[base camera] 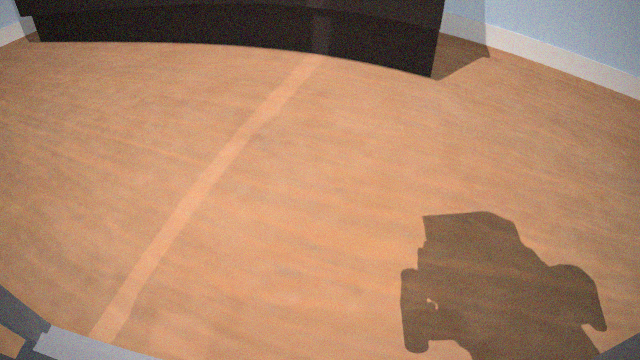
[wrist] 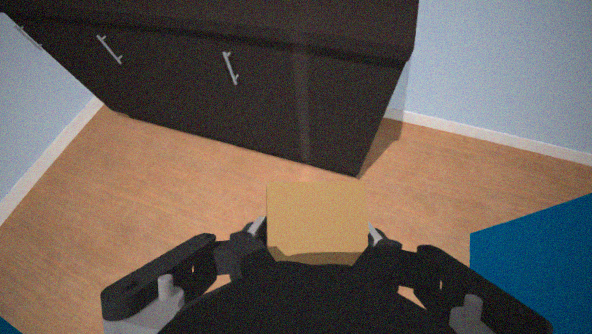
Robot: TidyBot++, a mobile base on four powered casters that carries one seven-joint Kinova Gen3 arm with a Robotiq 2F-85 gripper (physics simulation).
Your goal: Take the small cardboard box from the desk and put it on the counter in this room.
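Note:
The small cardboard box is tan and sits between the two fingertips in the wrist view. My gripper is shut on it and holds it up over the floor. The counter is a dark brown cabinet with a flat top and metal handles. It stands ahead, beyond the box and apart from it, at the top of both views. The desk named in the task cannot be made out for certain.
A blue surface shows at the right of the wrist view. Light blue walls with white baseboards stand beside the counter. Wooden floor lies before the counter. A dark shadow falls on it.

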